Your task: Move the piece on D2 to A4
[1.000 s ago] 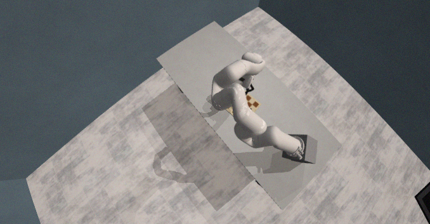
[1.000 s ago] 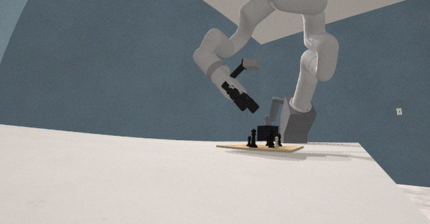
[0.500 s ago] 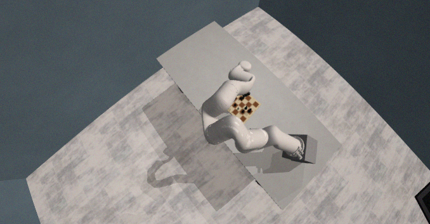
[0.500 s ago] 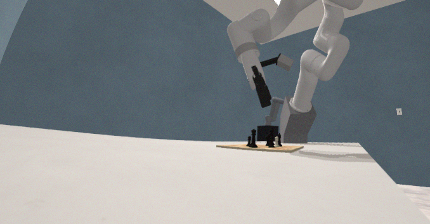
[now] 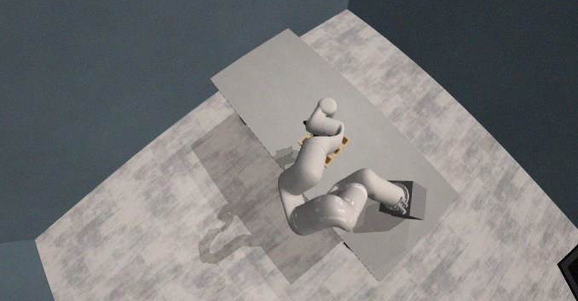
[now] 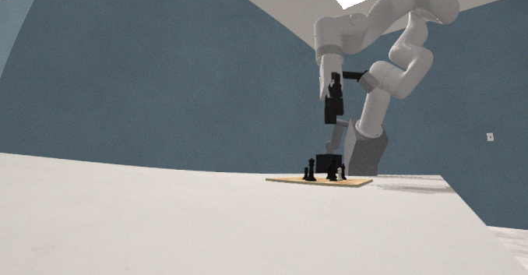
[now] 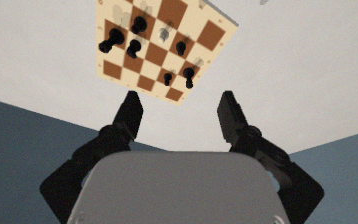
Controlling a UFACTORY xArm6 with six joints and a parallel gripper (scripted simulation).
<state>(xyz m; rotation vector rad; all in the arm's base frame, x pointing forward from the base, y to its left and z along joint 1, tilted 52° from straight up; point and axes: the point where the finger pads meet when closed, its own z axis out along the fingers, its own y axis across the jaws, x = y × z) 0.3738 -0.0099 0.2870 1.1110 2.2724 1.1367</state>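
Now: the white pawn 14 cm below my hand, 4 cm behind it and 1 cm to the right of it. From my hand the other things lie so: chessboard (16 cm below, 5 cm to the right, 2 cm behind).
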